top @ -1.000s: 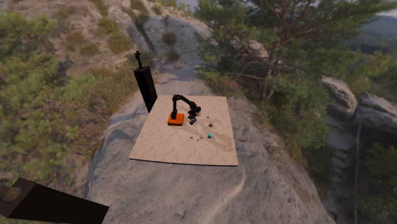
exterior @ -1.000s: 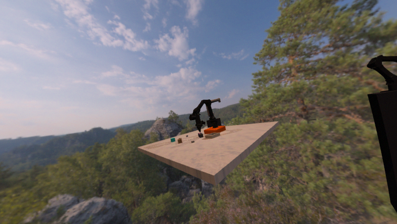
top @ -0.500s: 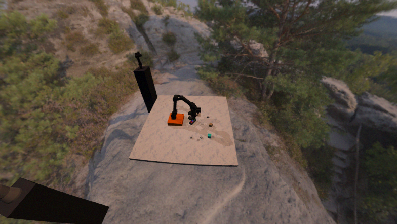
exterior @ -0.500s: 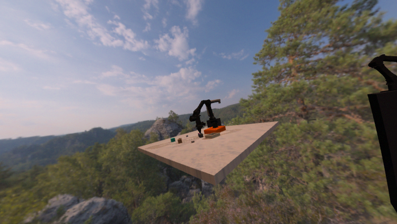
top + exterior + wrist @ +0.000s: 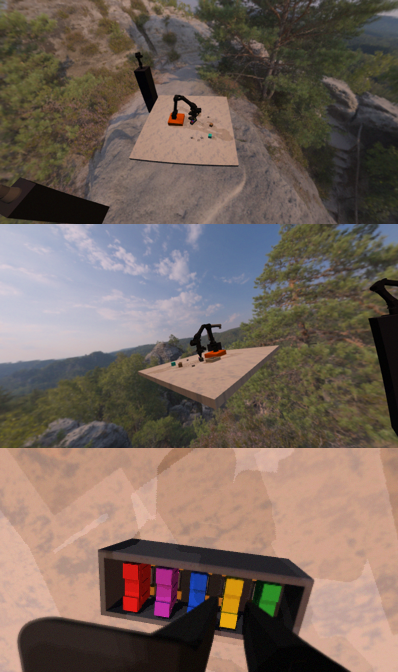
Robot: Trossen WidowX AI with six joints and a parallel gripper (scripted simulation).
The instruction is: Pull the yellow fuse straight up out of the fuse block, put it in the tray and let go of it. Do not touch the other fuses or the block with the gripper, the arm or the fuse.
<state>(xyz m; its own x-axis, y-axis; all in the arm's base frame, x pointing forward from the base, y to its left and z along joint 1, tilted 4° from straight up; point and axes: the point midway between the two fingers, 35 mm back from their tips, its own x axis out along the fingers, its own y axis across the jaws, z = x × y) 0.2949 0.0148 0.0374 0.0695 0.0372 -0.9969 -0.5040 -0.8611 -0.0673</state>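
Right now my gripper tip is 1 cm above the yellow fuse. Also, from my gripper tip: green fuse 1 cm ahead, 2 cm to the left, 1 cm below; then blue fuse 1 cm behind, 2 cm to the right, 1 cm below; then magenta fuse 2 cm behind, 3 cm to the right, 1 cm below.
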